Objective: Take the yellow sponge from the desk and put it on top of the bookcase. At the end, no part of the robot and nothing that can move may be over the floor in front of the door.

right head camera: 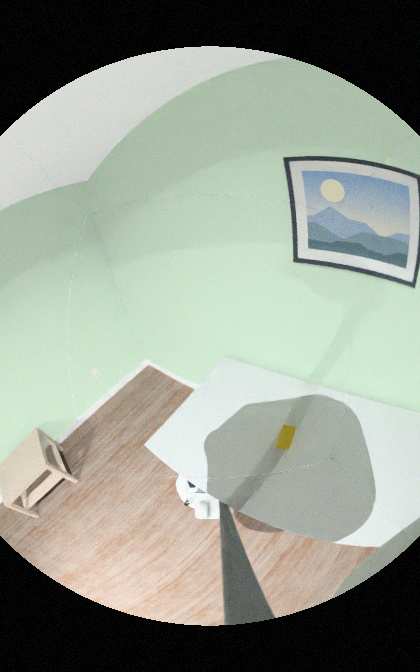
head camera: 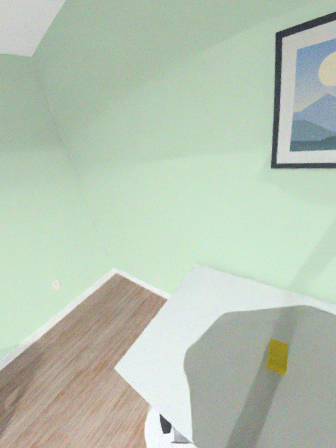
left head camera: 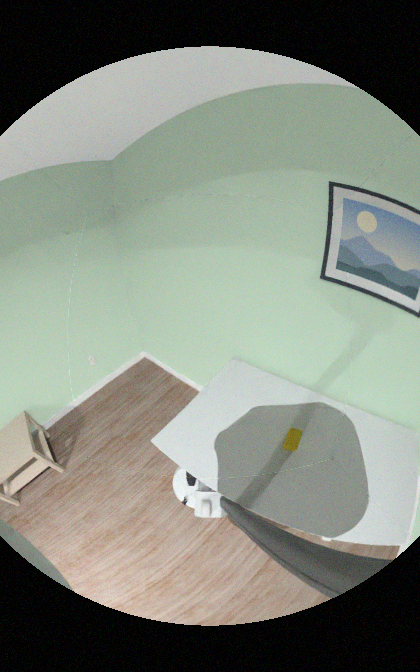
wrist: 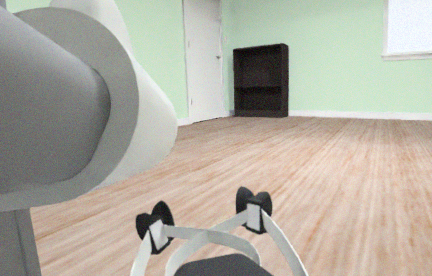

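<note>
The yellow sponge lies on the white desk, within a large shadow. My gripper is open with nothing between its fingertips; it shows low in the wrist view, over the floor and away from the sponge. The dark bookcase stands far off against the wall in the wrist view, and its top edge shows. The white door is just left of the bookcase. The sponge does not show in the wrist view.
The robot's base is close to the desk's front edge, partly hidden by it. A light wooden low table stands by the left wall. A framed picture hangs above the desk. Wooden floor stretches toward the bookcase.
</note>
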